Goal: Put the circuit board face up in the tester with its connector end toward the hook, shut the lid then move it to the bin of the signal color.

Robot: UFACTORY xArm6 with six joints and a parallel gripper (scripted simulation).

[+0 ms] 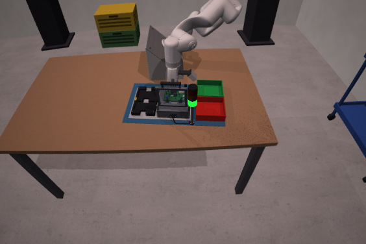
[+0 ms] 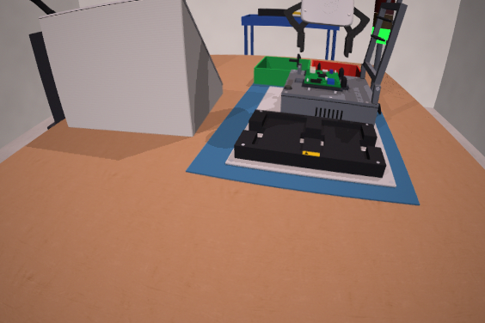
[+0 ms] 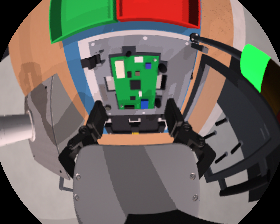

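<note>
Now: the green circuit board 60 mm below my hand. Also, from my hand: latch hook (70 mm to the left, 50 mm behind, 40 mm below); tester lid (110 mm ahead, 50 mm above, 20 mm to the right); plate (60 mm below, 10 mm ahead).
</note>
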